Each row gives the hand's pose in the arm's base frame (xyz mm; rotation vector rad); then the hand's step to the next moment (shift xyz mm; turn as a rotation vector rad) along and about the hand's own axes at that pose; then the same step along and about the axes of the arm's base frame.
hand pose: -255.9 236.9 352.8 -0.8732 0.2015 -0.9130
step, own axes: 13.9 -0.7 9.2 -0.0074 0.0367 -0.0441
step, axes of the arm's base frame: 12.8 -5.5 9.2 -0.0043 -0.0085 -0.0571
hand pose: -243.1 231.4 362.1 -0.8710 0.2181 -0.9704
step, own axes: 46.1 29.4 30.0 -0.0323 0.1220 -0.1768
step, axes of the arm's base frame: 60.7 -12.3 7.5 -0.0344 -0.0386 -0.2110
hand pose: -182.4 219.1 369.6 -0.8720 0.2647 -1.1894
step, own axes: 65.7 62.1 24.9 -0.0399 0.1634 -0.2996
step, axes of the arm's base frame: 83.7 -40.8 -11.2 -0.0828 -0.0830 -0.3230
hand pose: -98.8 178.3 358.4 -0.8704 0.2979 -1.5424
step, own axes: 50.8 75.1 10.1 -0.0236 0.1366 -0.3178
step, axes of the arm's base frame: 65.5 -58.7 -24.1 -0.1138 -0.0986 -0.3123
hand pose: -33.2 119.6 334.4 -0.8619 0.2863 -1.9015
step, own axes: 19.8 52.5 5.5 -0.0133 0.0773 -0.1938
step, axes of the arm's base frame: 34.9 -41.5 -15.5 -0.0738 -0.0581 -0.1868
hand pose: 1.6 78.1 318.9 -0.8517 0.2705 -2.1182
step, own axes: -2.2 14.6 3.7 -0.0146 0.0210 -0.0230
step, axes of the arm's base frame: 12.4 -7.4 -5.0 0.0042 -0.0046 -0.0338
